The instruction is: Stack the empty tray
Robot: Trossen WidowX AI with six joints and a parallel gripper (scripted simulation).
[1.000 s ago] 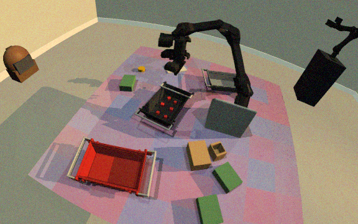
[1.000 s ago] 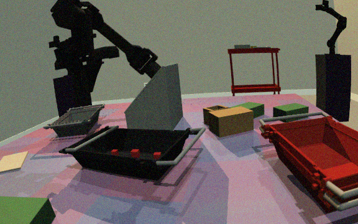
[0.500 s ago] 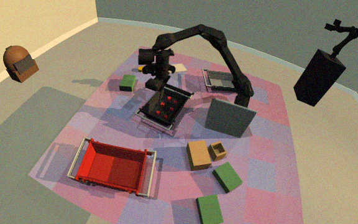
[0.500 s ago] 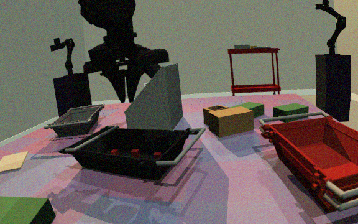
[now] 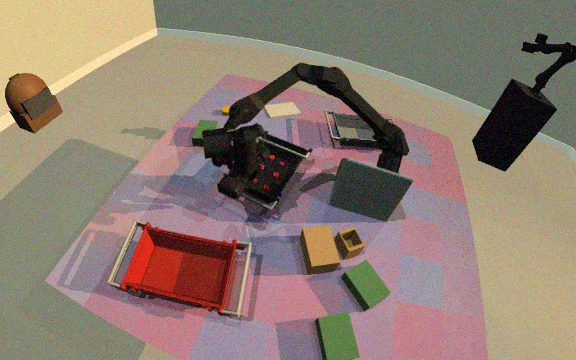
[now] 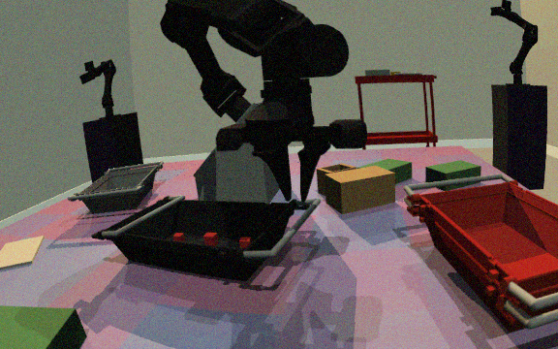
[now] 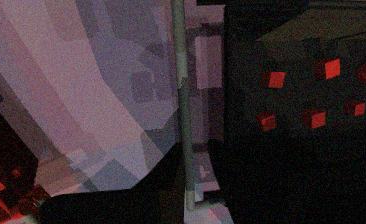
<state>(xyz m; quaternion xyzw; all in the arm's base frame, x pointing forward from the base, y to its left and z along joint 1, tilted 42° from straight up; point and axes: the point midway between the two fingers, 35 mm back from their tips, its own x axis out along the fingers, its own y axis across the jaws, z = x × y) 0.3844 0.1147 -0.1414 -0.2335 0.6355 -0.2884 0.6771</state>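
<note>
My gripper tip is now 550 mm to the left of the grey tray, 300 mm past it and 50 mm above it. Also, from my gripper tip: cream tile (570 mm to the right, 90 mm below, 80 mm ahead).
</note>
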